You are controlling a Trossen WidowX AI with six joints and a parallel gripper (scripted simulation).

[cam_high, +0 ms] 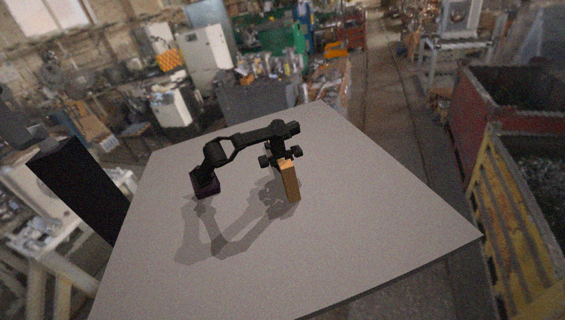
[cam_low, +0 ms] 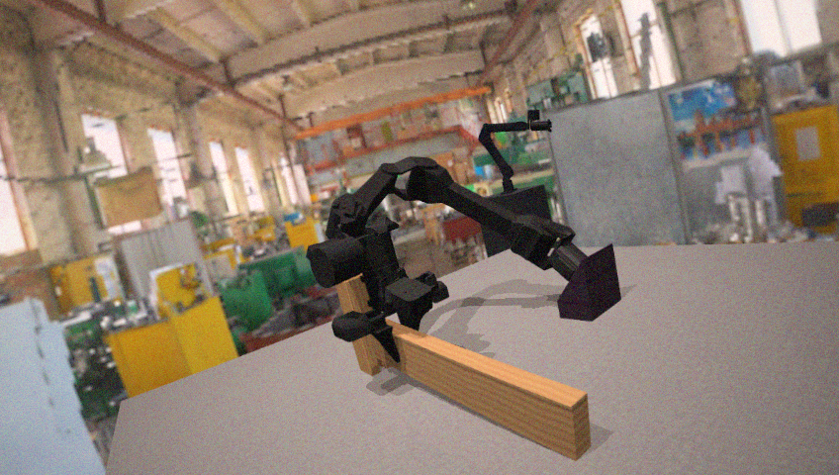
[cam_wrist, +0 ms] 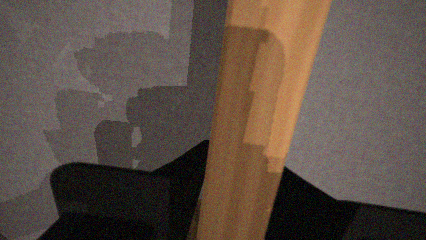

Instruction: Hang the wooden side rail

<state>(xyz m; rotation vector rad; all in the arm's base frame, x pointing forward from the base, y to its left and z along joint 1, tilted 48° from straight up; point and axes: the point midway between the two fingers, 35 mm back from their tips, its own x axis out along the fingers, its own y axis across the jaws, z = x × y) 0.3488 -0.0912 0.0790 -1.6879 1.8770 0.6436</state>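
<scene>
My gripper tip is 1 cm past the wooden headboard post, 12 cm to the left of it and 4 cm below it.
</scene>
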